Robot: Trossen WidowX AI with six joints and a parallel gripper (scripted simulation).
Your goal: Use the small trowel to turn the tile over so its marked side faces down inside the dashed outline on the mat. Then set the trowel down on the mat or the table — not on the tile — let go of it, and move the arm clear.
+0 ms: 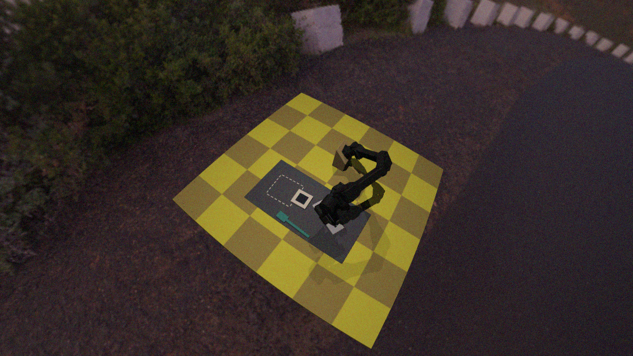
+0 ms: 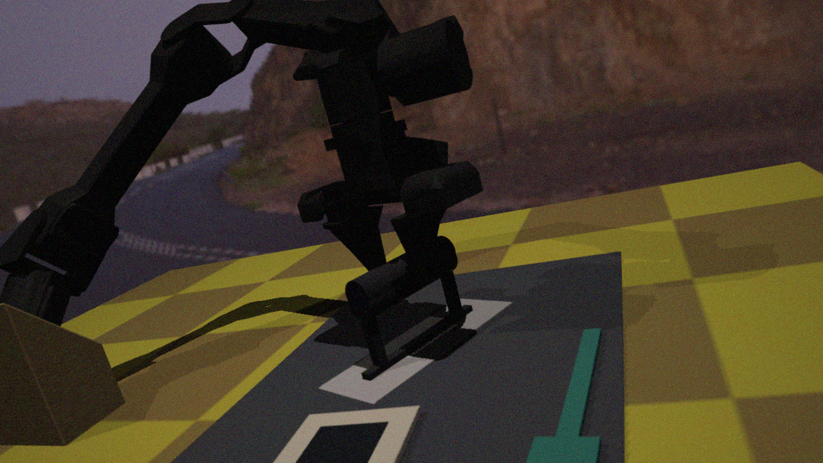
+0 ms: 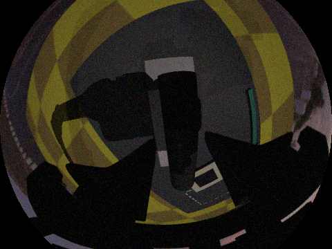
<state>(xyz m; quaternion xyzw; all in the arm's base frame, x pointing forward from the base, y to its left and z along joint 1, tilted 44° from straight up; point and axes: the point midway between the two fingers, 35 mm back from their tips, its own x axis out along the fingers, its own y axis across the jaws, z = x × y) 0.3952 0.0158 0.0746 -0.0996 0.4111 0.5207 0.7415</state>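
Now: the grey mat 12 cm to the right of my gripper tip and 8 cm below it. The rest, counted from my gripper tip: tile: 17 cm to the right, 6 cm below, 3 cm behind; then teal trowel: 16 cm to the right, 13 cm ahead, 6 cm below.
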